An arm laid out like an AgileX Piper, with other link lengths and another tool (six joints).
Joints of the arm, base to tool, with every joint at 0 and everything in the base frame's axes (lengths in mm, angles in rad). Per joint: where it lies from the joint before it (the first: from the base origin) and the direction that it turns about. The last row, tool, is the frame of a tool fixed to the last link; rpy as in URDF.
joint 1: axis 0 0 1 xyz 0 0 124.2
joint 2: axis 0 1 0 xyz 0 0 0
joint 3: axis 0 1 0 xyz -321.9 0 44
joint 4: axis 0.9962 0 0.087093 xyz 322.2 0 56.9
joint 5: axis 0 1 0 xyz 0 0 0
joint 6: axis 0.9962 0 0.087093 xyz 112.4 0 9.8
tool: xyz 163.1 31 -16.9 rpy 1.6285 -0.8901 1.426
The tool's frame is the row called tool.
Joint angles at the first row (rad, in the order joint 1, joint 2, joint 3, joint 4, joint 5, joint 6):
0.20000 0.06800 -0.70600 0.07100 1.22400 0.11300
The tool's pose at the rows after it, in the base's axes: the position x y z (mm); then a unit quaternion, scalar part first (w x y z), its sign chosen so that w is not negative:
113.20 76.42 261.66 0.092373 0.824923 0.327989 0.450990
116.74 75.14 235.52 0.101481 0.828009 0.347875 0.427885
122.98 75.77 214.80 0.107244 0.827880 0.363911 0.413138
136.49 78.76 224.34 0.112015 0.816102 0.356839 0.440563
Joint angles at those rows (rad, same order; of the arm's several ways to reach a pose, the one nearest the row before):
0.20002 0.00201 -0.65999 0.06998 1.22598 0.09501
0.19997 -0.00500 -0.60300 0.06703 1.22600 0.05297
0.20000 -0.00502 -0.54899 0.06900 1.20401 0.01700
0.20001 -0.00500 -0.53198 0.07199 1.12498 0.01400

